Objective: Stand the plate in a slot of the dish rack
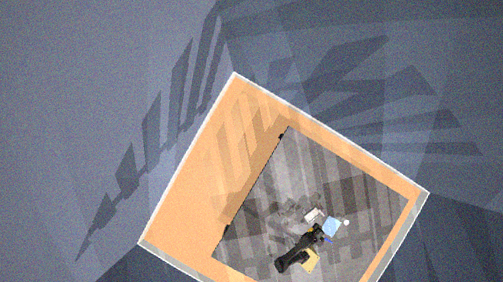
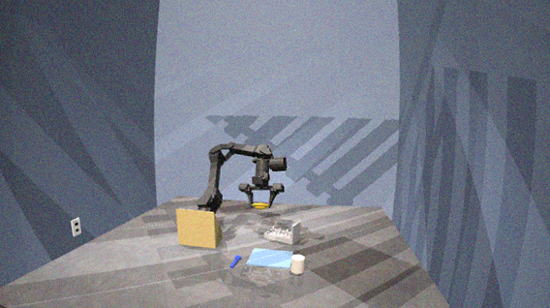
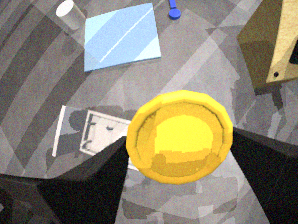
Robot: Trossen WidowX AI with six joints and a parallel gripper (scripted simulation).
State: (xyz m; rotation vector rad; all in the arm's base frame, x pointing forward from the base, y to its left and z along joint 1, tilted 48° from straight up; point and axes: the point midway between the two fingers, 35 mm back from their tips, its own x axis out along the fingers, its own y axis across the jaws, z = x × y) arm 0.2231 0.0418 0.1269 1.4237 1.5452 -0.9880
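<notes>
Right now the dish rack is 110 mm below my gripper tip, 90 mm ahead of it and 10 mm to the left of it. From my gripper tip the other things lie so: blue spoon 240 mm to the right, 130 mm below, 20 mm behind; white cup 260 mm to the right, 200 mm ahead, 110 mm below; yellow plate 10 mm above.
</notes>
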